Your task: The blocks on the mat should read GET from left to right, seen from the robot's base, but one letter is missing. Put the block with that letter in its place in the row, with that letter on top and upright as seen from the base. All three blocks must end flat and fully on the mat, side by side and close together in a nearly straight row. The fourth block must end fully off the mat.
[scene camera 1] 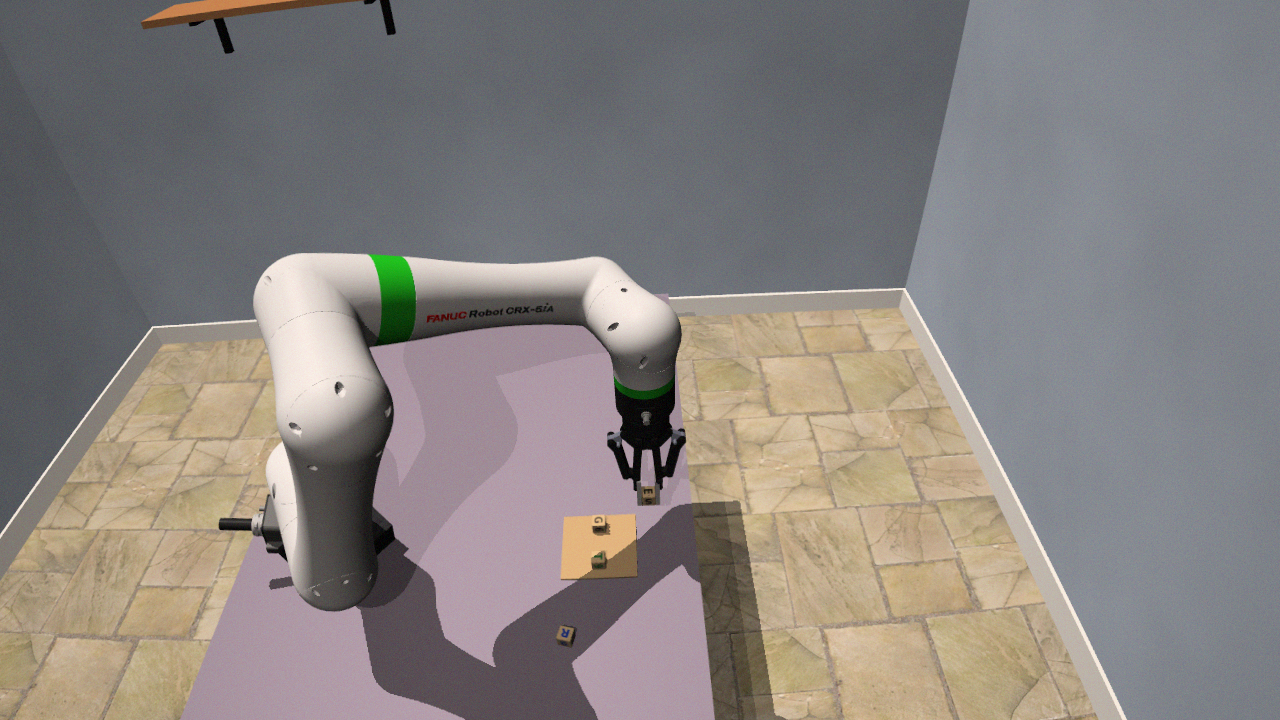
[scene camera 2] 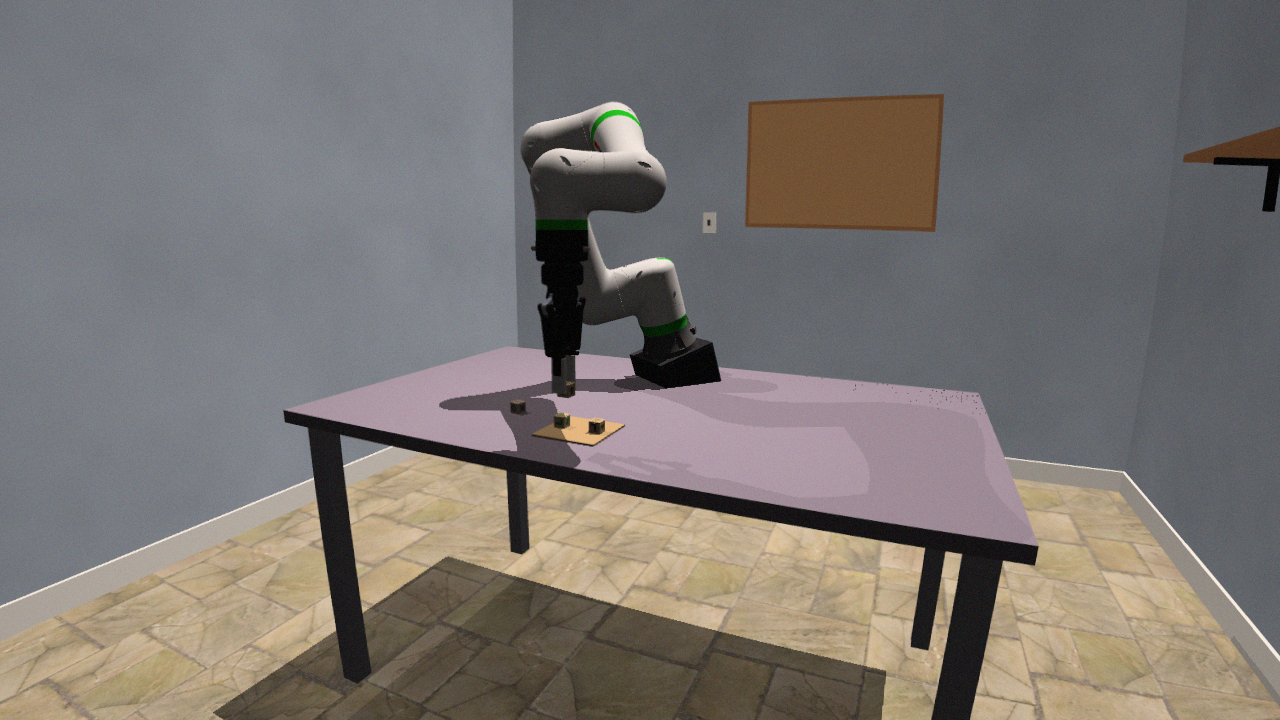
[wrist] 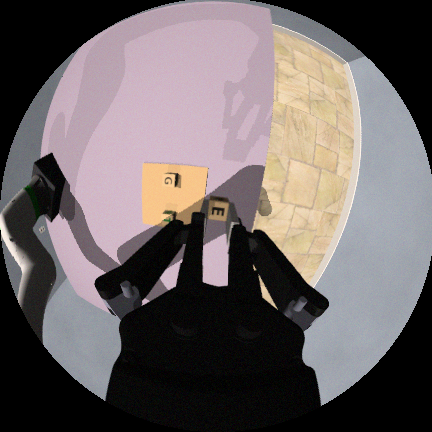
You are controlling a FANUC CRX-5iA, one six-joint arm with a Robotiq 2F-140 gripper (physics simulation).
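The G block point(scene camera 1: 598, 522) point(scene camera 2: 597, 426) point(wrist: 170, 179) and the T block point(scene camera 1: 597, 559) point(scene camera 2: 562, 420) point(wrist: 169, 216) sit on the tan mat point(scene camera 1: 577, 546) point(scene camera 2: 559, 433) point(wrist: 152, 200), with a gap between them. The fourth block, R point(scene camera 1: 564, 634) point(scene camera 2: 518, 406), lies on the table off the mat, past the T side; it does not show in the wrist view. My gripper point(scene camera 1: 648, 488) point(scene camera 2: 563, 377) point(wrist: 217, 209) is shut on the E block point(scene camera 1: 648, 495) point(scene camera 2: 567, 389) point(wrist: 218, 210), with an E visible on its upper face. It holds the block raised, apart from both blocks on the mat.
The purple table point(scene camera 1: 465, 465) point(scene camera 2: 760, 438) point(wrist: 175, 100) carries the arm's base point(scene camera 2: 675, 362) point(wrist: 50, 186). One table edge runs close to the mat on the side away from the base. The arm's shadow falls across part of the mat and the T block.
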